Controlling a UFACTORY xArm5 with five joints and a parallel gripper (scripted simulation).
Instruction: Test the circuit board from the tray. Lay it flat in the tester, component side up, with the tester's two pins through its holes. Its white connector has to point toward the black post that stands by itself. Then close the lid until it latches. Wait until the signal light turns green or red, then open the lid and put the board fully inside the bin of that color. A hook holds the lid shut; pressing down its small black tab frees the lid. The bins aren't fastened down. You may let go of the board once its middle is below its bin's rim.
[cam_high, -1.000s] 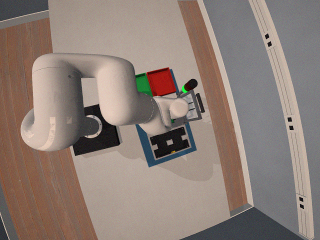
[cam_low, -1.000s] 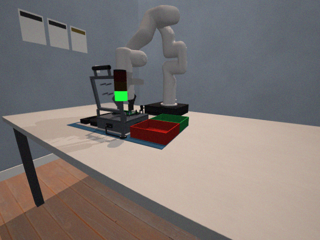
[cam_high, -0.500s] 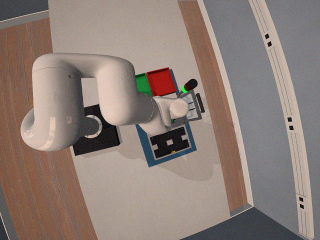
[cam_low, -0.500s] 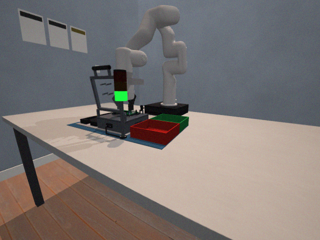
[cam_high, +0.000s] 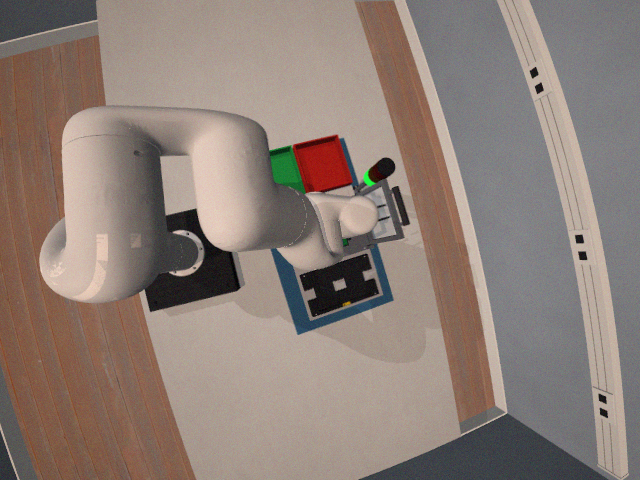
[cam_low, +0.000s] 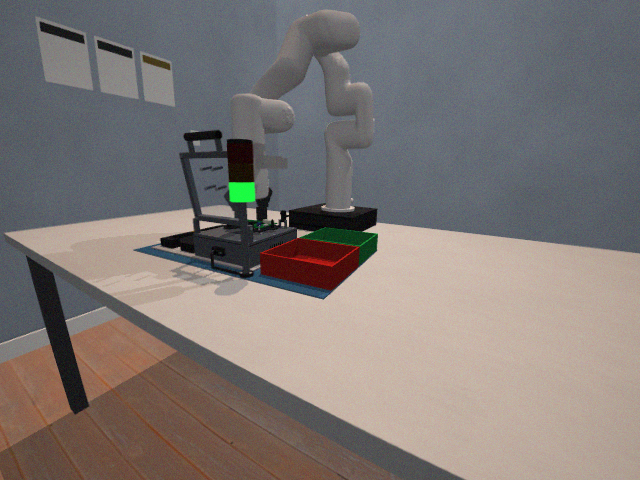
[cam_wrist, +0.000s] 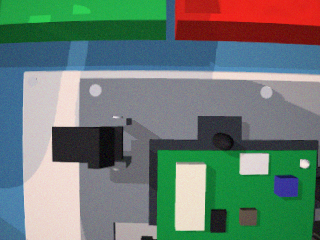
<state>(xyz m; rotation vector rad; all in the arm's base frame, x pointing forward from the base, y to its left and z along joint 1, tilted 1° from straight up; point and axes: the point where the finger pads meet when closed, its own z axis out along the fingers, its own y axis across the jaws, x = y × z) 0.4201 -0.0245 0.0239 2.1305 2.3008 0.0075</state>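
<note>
Right now the green bin is 12 cm behind my hand, 19 cm to the left of it and 7 cm below it. From my hand the other things lie so: black block (7 cm behind, 5 cm to the left); red bin (3 cm ahead, 20 cm to the left, 7 cm below); green circuit board (1 cm below).
</note>
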